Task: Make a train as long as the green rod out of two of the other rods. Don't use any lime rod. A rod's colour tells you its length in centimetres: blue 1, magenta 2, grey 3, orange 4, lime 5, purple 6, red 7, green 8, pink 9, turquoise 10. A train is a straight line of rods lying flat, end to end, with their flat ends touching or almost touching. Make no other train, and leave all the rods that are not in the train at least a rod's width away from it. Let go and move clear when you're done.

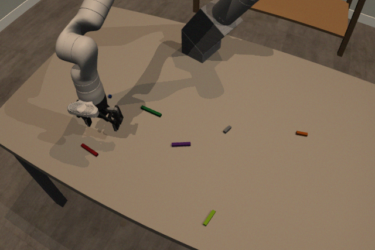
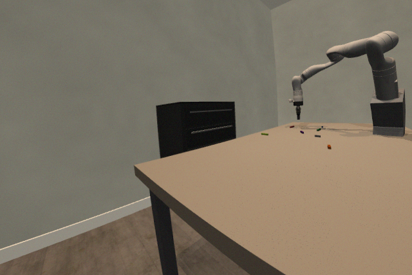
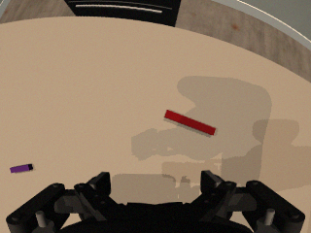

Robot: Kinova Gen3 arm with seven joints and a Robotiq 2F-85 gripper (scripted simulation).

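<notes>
My gripper is now 14 cm past the blue rod, 12 cm to the left of it and 7 cm above it. The rest, counted from my hand: green rod (17 cm behind, 5 cm to the left, 7 cm below); then red rod (7 cm ahead, 2 cm to the right, 7 cm below); then purple rod (12 cm behind, 21 cm to the left, 7 cm below).
</notes>
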